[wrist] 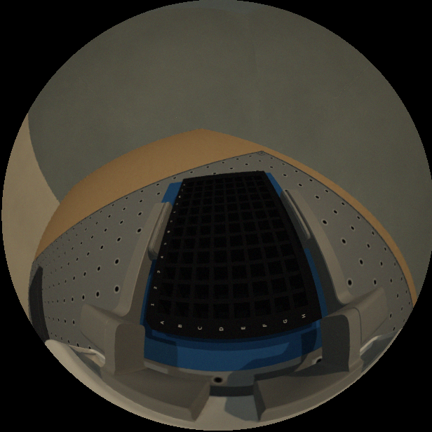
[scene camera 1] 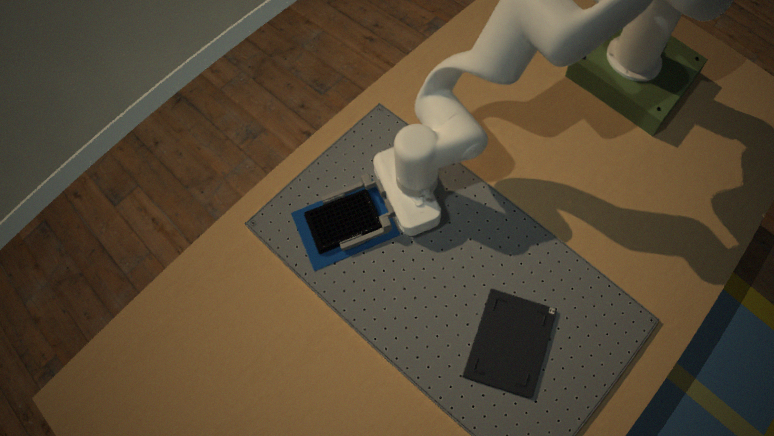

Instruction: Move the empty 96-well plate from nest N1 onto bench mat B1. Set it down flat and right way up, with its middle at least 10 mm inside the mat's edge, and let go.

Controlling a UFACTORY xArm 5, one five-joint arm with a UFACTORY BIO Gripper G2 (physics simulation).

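Places are measured from the arm's base along level axes (x ahead, y up, z right), in millimetres.
Where they show: hand at its tool point: [scene camera 1: 342, 220]; arm's base at its link origin: [scene camera 1: 633, 59].
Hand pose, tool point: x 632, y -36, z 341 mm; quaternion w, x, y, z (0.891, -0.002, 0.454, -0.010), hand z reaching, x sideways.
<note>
Things, the pixels of their centre, and the offset from my tool point. Level surfaces: height alone.
- black 96-well plate at the middle of its body: [scene camera 1: 343, 220] dx -1, dy -3, dz +0 mm
- blue bench mat at its surface level: dy -11 mm
- dark nest at the middle of its body: [scene camera 1: 510, 342] dx +45, dy -6, dz -370 mm
- grey perforated board at its surface level: dy -13 mm
- tan table at its surface level: dy -26 mm
The black 96-well plate [scene camera 1: 346, 219] [wrist: 232, 250] is level and right way up, with its lettered edge towards the gripper's body. My gripper [scene camera 1: 333, 223] [wrist: 227, 220] is shut on the plate's two long sides. The plate is over the blue bench mat [scene camera 1: 326, 258] [wrist: 215, 352], on it or very close above it; its underside is hidden, so contact cannot be told. Blue shows around the plate in both views. The dark nest [scene camera 1: 511, 346] lies bare at the lower right in the scene view; part of a dark shape shows at the wrist view's left edge.
A grey perforated board [scene camera 1: 411, 303] [wrist: 107, 240] lies under the mat and nest, on the tan table [scene camera 1: 216, 324] [wrist: 125, 172]. The arm's green base block [scene camera 1: 612, 89] stands at the upper right. The board's far corner is beyond the plate in the wrist view.
</note>
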